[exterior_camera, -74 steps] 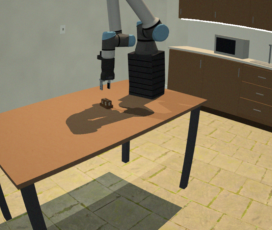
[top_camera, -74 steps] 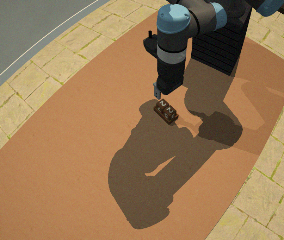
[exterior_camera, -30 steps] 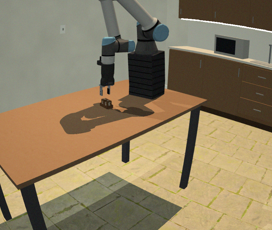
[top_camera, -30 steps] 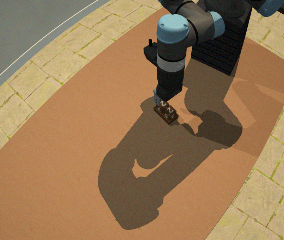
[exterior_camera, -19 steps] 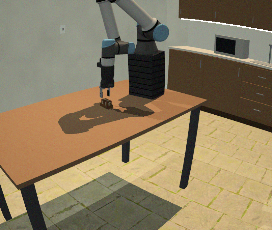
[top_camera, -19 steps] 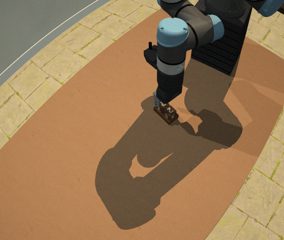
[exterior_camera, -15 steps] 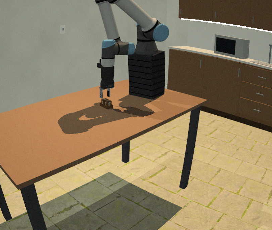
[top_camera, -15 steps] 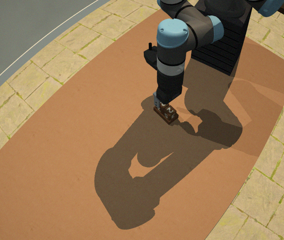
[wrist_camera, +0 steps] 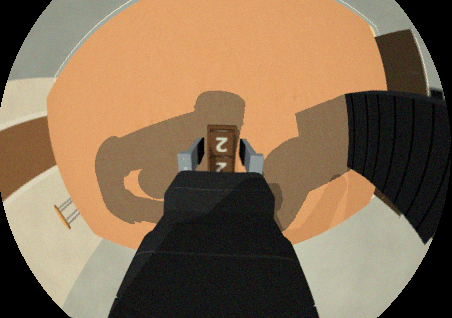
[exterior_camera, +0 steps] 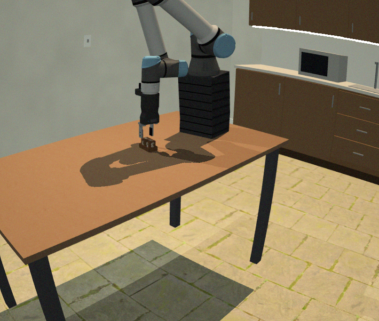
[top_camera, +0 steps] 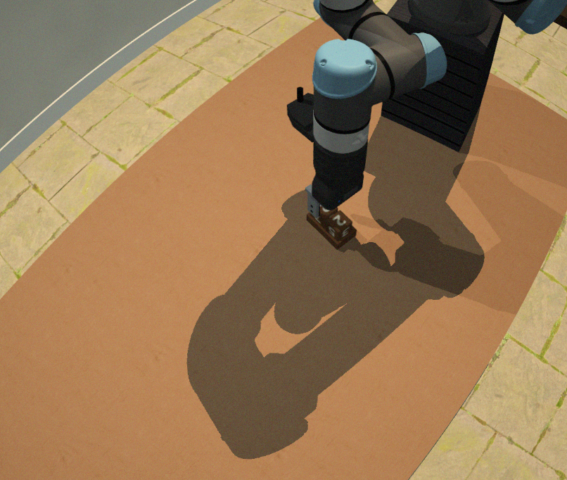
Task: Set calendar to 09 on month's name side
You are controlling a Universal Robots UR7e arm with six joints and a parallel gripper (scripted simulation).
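Right now my hand is 40 mm above the brown cube, 30 mm to the right of it and 10 mm short of it. The rest, counted from my hand: tray: 60 mm below, 20 mm to the left.
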